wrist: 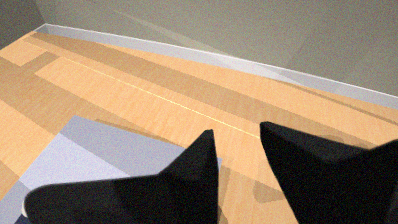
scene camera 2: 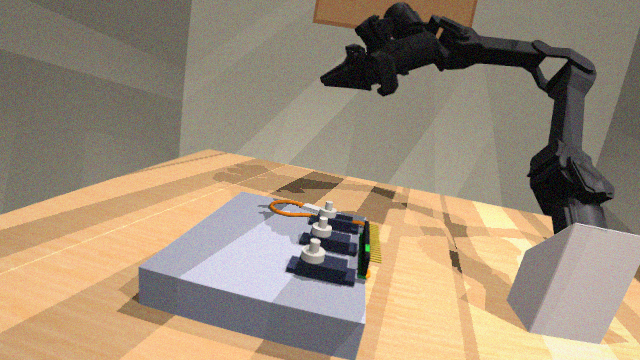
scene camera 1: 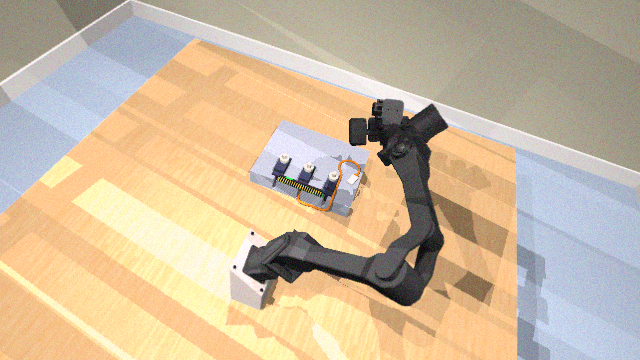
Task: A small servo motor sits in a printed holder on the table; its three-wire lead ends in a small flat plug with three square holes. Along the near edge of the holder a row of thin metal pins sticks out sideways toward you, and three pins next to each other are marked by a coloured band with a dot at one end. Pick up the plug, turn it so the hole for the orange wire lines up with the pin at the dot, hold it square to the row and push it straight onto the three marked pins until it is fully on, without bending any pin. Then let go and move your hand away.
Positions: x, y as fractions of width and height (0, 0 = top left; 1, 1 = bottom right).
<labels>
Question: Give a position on a grey holder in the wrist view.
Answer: At 0.21, 0.67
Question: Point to a grey holder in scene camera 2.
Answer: At 0.36, 0.75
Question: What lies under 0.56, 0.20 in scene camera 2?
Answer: My gripper.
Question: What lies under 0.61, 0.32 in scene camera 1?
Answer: My gripper.
</labels>
